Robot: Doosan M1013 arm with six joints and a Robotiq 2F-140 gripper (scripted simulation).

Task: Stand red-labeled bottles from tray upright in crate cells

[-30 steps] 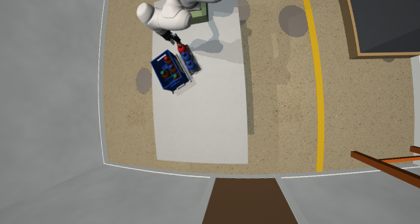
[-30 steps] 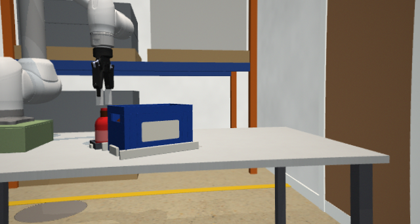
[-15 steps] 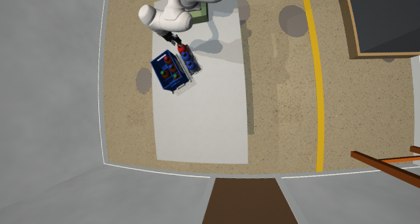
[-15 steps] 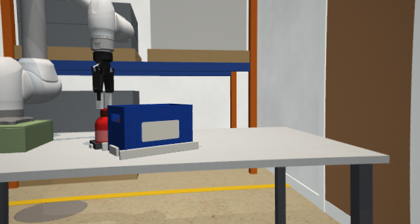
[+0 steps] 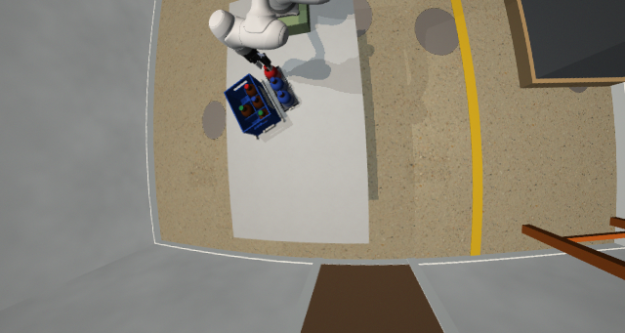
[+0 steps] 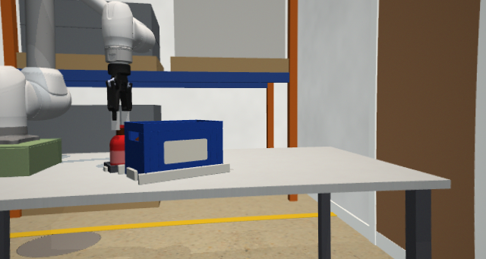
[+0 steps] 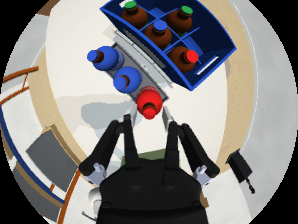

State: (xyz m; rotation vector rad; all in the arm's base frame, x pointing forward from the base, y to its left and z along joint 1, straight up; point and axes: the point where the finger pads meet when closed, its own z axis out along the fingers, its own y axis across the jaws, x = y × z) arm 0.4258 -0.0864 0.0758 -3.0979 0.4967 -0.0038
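Now: hand 90 mm above the red-labeled bottle. From my hand the other things lie so: blue crate: 190 mm ahead, 100 mm to the right, 90 mm below.
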